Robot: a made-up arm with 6 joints.
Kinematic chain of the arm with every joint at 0, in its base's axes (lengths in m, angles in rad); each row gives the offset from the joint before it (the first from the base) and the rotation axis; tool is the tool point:
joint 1: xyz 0 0 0.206 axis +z
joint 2: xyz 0 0 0 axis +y
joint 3: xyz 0 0 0.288 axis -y
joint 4: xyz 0 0 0 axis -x
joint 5: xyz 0.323 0 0 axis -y
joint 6: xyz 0 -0.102 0 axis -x
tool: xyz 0 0 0
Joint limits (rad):
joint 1: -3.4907..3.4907
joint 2: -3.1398..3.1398
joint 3: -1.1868..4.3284
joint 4: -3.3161..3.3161
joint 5: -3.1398..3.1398
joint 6: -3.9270..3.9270
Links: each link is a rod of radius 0.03 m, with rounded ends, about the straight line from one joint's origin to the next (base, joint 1, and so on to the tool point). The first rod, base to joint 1, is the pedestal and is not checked.
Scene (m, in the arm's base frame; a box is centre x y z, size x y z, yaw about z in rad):
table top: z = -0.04
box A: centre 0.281 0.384 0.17 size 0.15 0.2 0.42 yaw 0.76
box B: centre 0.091 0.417 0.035 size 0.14 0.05 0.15 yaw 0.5
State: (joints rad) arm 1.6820 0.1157 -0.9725 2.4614 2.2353 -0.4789
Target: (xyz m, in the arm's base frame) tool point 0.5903 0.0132 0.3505
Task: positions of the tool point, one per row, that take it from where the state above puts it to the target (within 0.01 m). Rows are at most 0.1 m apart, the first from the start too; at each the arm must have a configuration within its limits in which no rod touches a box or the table.
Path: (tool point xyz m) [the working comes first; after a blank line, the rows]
Joints at the target: -0.0328 1.0686 0.7953 1.8957 2.2353 -0.4789
Straight joint move there: touches box A.

1: -0.0392 0.2681 0.2195
2: 0.0388 0.2852 0.2001
3: 0.1214 0.2778 0.1779
4: 0.2003 0.2450 0.1529
5: 0.2673 0.1888 0.1255
6: 0.3153 0.1141 0.0960
7: 0.3392 0.0277 0.0646
8: 0.4201 0.0187 0.0936
9: 0.4893 0.0132 0.1408
10: 0.5426 0.0109 0.2026
11: 0.5768 0.0112 0.2742
12: 0.5903 0.0132 0.3505

